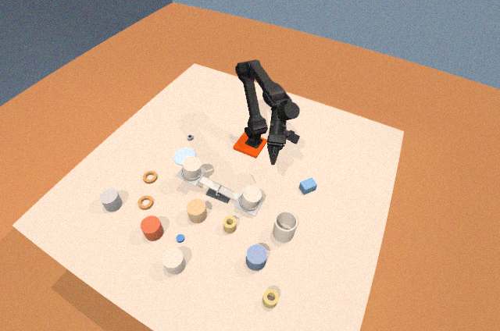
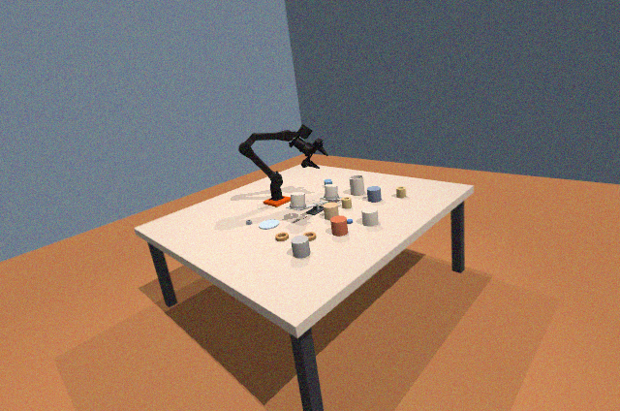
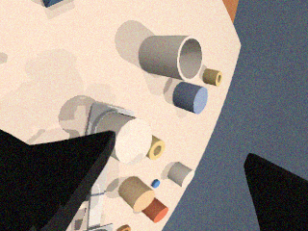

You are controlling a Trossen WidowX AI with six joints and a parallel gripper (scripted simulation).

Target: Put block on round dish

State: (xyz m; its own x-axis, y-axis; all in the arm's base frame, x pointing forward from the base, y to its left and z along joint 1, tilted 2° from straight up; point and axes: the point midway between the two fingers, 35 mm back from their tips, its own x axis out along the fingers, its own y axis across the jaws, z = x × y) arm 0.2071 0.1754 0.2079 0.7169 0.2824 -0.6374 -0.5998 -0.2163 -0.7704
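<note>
Now: gripper tip 140 mm above the pale grey cup, 80 mm short of it and 30 mm to the left of it. The rest, counted from my gripper tip: balance: 180 mm to the right, 160 mm below, 90 mm ahead; blue block: 180 mm below, 120 mm to the left, 110 mm behind; grey block: 160 mm below, 80 mm ahead, 50 mm to the right.
</note>
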